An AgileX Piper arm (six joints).
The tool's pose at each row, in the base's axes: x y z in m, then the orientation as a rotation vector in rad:
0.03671, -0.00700, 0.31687, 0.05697, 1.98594, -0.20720
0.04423, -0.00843, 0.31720, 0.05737, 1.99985, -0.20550
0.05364, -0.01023, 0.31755, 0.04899, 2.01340, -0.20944
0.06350, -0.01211, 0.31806, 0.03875, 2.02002, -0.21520
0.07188, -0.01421, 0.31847, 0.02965, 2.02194, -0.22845
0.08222, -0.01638, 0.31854, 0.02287, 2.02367, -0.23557
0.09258, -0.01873, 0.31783, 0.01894, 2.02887, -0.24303
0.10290, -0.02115, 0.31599, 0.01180, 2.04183, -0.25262
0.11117, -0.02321, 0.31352, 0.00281, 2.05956, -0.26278
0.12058, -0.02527, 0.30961, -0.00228, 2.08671, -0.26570
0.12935, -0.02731, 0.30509, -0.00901, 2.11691, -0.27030
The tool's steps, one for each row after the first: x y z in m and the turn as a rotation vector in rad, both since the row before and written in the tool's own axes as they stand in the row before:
-0.00333, -0.00043, 0.00689, -0.00182, 0.01380, 0.00000
-0.00422, -0.00056, 0.00859, -0.00175, 0.01288, -0.00871
-0.00466, -0.00066, 0.00888, -0.00087, 0.00594, -0.01029
-0.00395, -0.00110, 0.00762, 0.00524, 0.00176, -0.01248
-0.00452, -0.00089, 0.00951, 0.00193, 0.00151, -0.00809
-0.00382, -0.00096, 0.00989, 0.00316, 0.00524, -0.00647
-0.00284, -0.00084, 0.01034, 0.00264, 0.01281, -0.01023
-0.00149, -0.00062, 0.00873, 0.00183, 0.01745, -0.01209
-0.00094, -0.00023, 0.01035, -0.00250, 0.02665, -0.00685
-0.00037, -0.00019, 0.01007, -0.00223, 0.02966, -0.00890

